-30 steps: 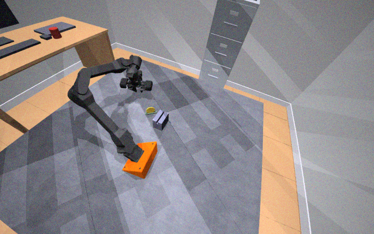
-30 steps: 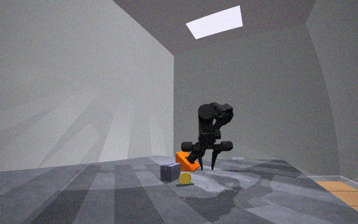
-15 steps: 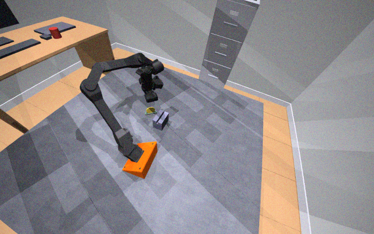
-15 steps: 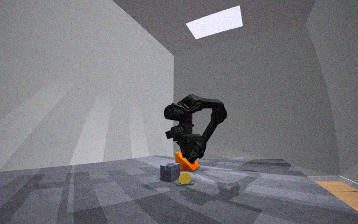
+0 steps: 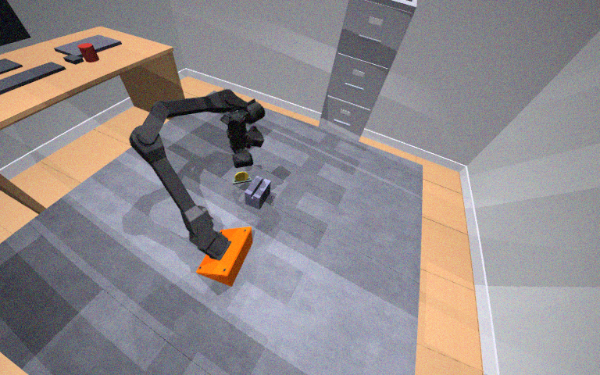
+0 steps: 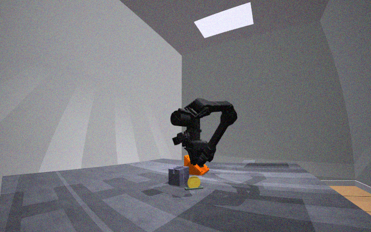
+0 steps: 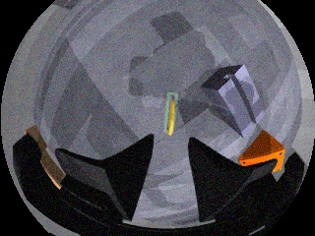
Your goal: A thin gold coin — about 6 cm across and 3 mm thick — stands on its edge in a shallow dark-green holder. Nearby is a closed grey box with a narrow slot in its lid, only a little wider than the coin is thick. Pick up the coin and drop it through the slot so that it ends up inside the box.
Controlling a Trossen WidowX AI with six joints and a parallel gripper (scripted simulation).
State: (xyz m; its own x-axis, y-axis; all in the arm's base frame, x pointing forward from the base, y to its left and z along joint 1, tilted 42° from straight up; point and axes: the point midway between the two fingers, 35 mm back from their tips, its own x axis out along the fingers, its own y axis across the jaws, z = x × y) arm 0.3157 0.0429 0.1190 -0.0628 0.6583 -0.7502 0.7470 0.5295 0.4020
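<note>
The gold coin is 80 mm below my gripper tip.
</note>
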